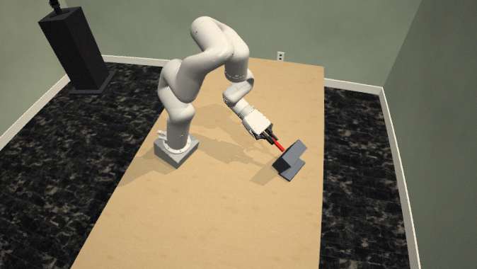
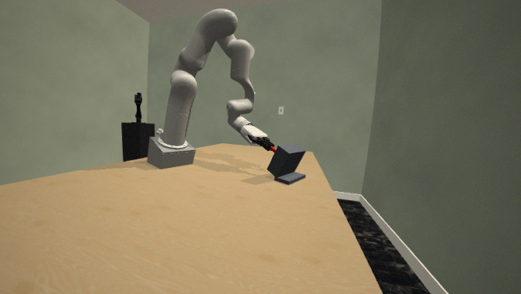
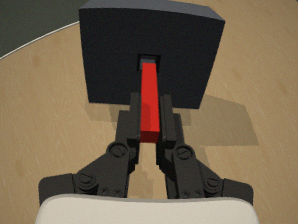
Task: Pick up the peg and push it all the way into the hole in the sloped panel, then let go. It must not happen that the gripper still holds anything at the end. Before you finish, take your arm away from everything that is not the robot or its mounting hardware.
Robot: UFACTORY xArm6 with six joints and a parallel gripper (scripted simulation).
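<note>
My gripper is now 110 mm above the flat base, 100 mm short of it and 80 mm to the left of it. From my hand the other things lie so: red peg (20 mm to the right, 20 mm ahead, 10 mm below).
</note>
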